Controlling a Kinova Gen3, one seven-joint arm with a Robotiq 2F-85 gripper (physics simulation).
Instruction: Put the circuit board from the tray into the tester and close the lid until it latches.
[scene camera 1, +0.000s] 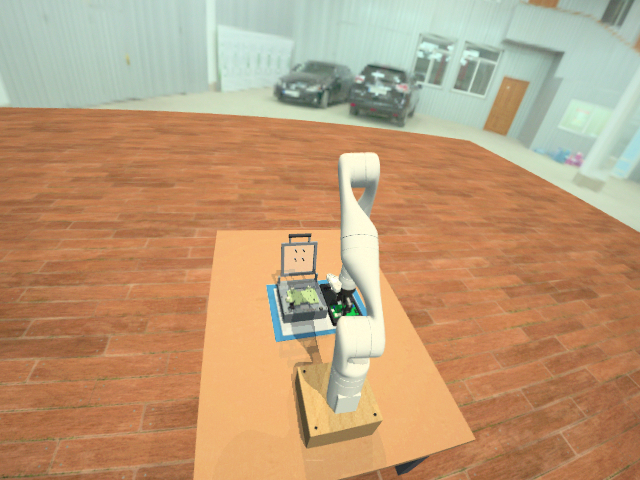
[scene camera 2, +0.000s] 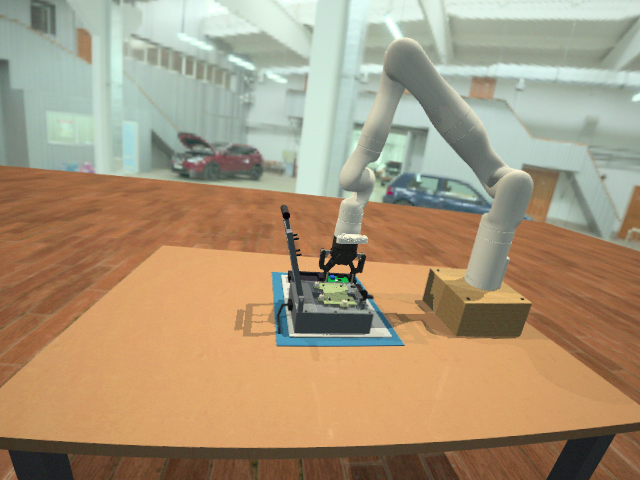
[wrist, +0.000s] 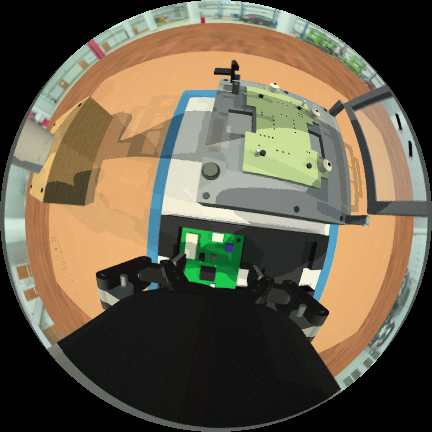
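Where they show: gripper, between the fingertips: (scene camera 1: 340, 308) (wrist: 216, 267); arm's base, origin of its link: (scene camera 1: 342, 396) (scene camera 2: 480, 282) (wrist: 44, 153).
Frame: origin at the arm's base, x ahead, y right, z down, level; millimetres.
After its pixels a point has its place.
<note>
The green circuit board (scene camera 1: 349, 310) (scene camera 2: 339, 279) {z 85, x 392, y 135 mm} (wrist: 215, 245) {z 88, x 394, y 71 mm} lies in the black tray (scene camera 2: 305, 275) {z 89, x 502, y 148 mm} (wrist: 285, 250) {z 90, x 481, y 59 mm}. My gripper (scene camera 1: 341, 304) {z 82, x 402, y 95 mm} (scene camera 2: 339, 274) {z 82, x 402, y 95 mm} (wrist: 216, 267) {z 82, x 402, y 95 mm} is low over the tray, fingers apart on either side of the board. In the wrist view the left fingertip is close to the board's edge; a small gap shows at the right one. Whether either touches is unclear. The grey tester (scene camera 1: 305, 314) {z 61, x 357, y -61 mm} (scene camera 2: 330, 322) {z 72, x 448, y -156 mm} (wrist: 270, 197) {z 48, x 430, y 11 mm} stands beside the tray. Its lid (scene camera 1: 282, 260) {z -61, x 537, y -150 mm} (scene camera 2: 292, 258) {z -74, x 550, y -155 mm} (wrist: 367, 155) {z 3, x 531, y -64 mm} is upright. Its light-green bed (scene camera 2: 336, 296) {z 39, x 431, y -87 mm} (wrist: 282, 162) {z 39, x 433, y -21 mm} holds no board.
A blue-bordered mat (scene camera 1: 277, 330) {z 106, x 317, y -169 mm} (scene camera 2: 341, 341) {z 106, x 420, y -179 mm} (wrist: 156, 210) {z 106, x 306, y 52 mm} lies under tester and tray. A dark latch piece (scene camera 2: 367, 295) {z 16, x 362, y -114 mm} (wrist: 235, 75) {z 27, x 371, y -122 mm} sticks out at the tester's side opposite the lid. The wooden base block (scene camera 1: 338, 418) {z 0, x -59, y -23 mm} (scene camera 2: 491, 315) {z 45, x 21, y -113 mm} (wrist: 75, 155) {z 54, x 117, y -4 mm} carries the arm.
</note>
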